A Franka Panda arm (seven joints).
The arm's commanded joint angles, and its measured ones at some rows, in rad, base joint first. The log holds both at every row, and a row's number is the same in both.
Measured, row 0:
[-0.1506, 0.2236, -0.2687, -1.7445, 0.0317, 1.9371, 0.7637]
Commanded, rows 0 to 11:
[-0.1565, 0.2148, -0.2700, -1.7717, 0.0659, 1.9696, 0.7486]
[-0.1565, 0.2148, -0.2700, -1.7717, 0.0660, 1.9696, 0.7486]
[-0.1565, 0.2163, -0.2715, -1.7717, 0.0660, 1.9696, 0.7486]
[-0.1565, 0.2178, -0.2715, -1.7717, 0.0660, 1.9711, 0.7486]
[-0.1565, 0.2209, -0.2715, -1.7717, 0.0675, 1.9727, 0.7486]
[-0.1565, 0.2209, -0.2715, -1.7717, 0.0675, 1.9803, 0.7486]
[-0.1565, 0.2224, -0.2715, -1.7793, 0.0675, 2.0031, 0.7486]
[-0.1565, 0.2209, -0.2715, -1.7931, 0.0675, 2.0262, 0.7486]
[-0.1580, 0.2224, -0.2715, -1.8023, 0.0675, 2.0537, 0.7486]
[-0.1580, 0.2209, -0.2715, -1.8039, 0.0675, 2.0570, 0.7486]
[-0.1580, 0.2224, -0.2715, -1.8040, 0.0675, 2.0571, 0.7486]
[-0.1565, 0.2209, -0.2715, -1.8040, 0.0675, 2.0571, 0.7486]
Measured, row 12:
[-0.1553, 0.2254, -0.2700, -1.7901, 0.0485, 2.0294, 0.7637]
